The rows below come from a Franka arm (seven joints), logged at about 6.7 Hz.
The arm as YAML. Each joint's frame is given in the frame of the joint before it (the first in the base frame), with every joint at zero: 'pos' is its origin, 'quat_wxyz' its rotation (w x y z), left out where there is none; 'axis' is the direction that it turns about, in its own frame. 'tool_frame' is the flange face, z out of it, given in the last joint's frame.
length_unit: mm
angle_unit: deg
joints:
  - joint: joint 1
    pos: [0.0, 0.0, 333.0]
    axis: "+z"
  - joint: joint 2
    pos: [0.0, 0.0, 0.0]
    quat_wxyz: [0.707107, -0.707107, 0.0, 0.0]
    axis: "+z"
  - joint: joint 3
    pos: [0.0, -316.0, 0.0]
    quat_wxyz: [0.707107, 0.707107, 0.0, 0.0]
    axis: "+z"
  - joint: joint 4
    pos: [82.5, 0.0, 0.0]
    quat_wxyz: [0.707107, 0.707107, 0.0, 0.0]
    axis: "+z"
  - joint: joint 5
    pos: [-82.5, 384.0, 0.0]
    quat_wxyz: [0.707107, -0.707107, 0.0, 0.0]
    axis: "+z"
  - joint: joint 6
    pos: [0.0, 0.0, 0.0]
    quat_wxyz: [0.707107, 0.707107, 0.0, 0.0]
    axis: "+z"
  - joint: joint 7
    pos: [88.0, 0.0, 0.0]
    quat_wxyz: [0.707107, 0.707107, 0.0, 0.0]
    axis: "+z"
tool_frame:
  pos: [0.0, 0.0, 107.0]
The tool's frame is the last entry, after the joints.
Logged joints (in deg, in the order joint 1, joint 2, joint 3, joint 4, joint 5, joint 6, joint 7), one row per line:
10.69 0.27 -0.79 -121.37 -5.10 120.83 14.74
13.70 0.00 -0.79 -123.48 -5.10 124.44 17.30
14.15 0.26 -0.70 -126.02 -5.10 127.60 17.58
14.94 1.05 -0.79 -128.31 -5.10 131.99 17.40
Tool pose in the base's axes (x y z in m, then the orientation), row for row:
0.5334 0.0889 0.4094 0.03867 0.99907 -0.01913 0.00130
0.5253 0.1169 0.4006 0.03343 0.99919 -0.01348 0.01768
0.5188 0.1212 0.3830 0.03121 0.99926 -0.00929 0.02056
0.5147 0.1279 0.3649 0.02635 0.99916 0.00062 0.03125
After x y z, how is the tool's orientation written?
As a quaternion, w x y z.
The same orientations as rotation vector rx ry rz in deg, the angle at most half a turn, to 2 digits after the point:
175.54 -3.36 0.23
176.12 -2.38 3.12
176.38 -1.64 3.63
176.89 0.11 5.53

